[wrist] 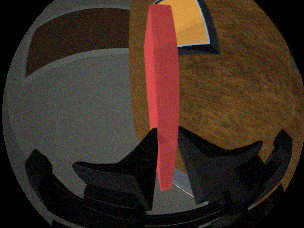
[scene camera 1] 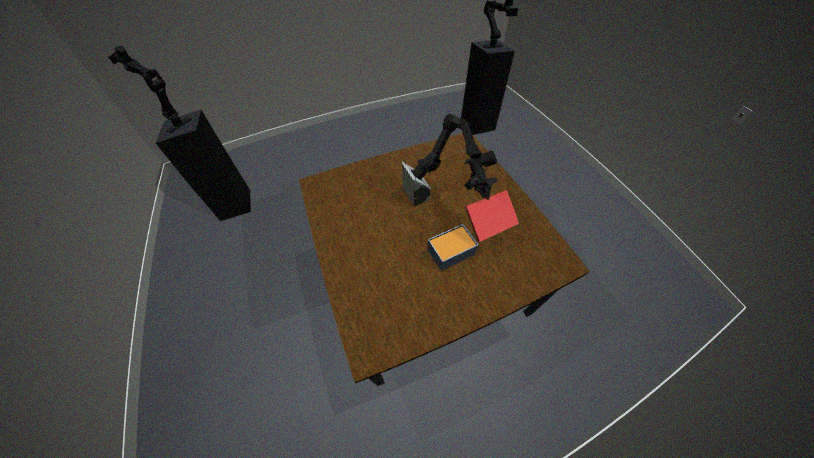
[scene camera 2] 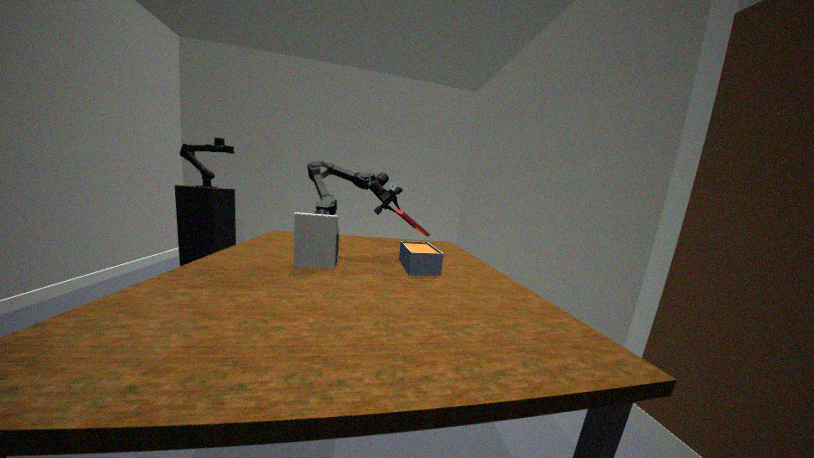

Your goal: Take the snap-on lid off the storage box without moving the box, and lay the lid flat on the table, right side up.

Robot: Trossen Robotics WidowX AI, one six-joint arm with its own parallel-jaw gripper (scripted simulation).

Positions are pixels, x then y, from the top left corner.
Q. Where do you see a storage box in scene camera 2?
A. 418, 258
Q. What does my gripper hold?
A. A lid.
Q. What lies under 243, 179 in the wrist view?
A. My gripper.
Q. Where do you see a lid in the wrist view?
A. At 161, 64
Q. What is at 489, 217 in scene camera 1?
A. A lid.
